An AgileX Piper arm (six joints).
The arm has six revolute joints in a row. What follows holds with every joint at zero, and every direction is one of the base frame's.
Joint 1 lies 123.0 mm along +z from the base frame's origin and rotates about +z.
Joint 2 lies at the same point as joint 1 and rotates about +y.
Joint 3 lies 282.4 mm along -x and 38.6 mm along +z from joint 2 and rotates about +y.
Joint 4 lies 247.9 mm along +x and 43.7 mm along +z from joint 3 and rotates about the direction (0.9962, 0, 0.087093).
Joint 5 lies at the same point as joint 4 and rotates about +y.
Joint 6 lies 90.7 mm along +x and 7.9 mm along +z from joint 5 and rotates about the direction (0.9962, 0, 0.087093).
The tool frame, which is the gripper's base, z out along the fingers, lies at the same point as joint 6; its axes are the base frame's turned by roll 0.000, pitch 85.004 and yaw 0.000 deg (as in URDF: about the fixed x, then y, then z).
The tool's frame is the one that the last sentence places.
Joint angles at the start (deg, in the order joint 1, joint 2, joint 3, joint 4, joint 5, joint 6): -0.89 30.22 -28.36 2.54 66.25 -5.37
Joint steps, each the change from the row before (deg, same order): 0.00 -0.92 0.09 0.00 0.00 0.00; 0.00 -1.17 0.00 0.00 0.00 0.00; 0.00 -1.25 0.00 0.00 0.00 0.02; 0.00 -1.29 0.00 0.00 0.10 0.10; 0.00 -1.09 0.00 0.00 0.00 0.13; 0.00 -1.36 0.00 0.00 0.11 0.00
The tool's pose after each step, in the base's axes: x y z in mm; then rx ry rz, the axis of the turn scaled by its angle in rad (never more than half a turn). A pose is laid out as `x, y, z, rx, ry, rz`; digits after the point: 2 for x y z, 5 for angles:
63.63, 2.71, 253.57, -0.09340, 2.65451, 0.02388
60.95, 2.75, 254.84, -0.09327, 2.63412, 0.02239
58.06, 2.79, 256.14, -0.09266, 2.61235, 0.02093
54.91, 2.84, 257.33, -0.09035, 2.59170, 0.02010
52.34, 2.88, 258.35, -0.08731, 2.57281, 0.01962
48.97, 2.94, 259.45, -0.08730, 2.55102, 0.01815

